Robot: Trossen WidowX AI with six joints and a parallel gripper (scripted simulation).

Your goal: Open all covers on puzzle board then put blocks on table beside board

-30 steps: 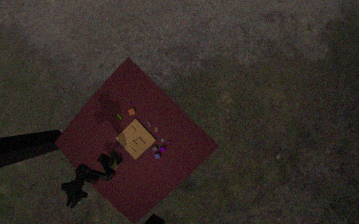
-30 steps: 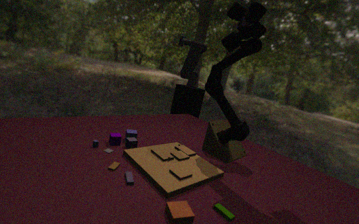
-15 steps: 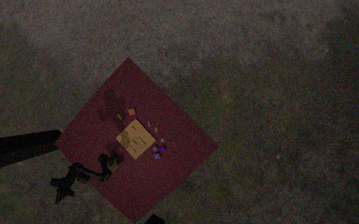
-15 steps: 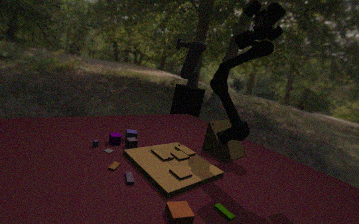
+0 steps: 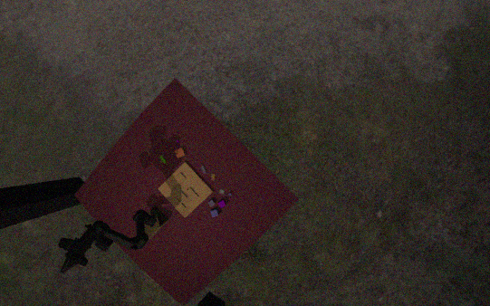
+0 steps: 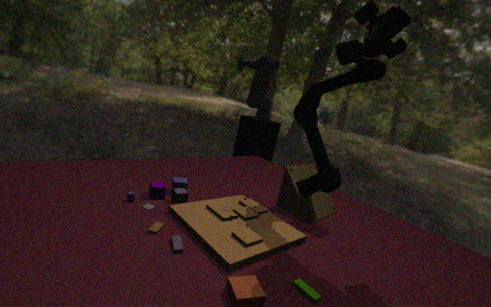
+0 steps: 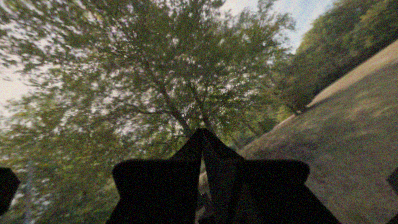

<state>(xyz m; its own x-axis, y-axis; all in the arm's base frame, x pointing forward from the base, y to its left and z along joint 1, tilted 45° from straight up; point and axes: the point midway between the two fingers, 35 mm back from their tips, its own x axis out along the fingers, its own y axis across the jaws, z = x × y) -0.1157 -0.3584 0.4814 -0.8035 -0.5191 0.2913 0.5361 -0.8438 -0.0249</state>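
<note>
My gripper tip is 71 cm above the green bar, 47 cm short of it and 15 cm to the right of it. Round my gripper tip: magenta cube: 69 cm below, 50 cm ahead, 39 cm to the right; then orange block: 70 cm below, 59 cm ahead, 7 cm to the left; then dark block: 69 cm below, 46 cm ahead, 33 cm to the right.
</note>
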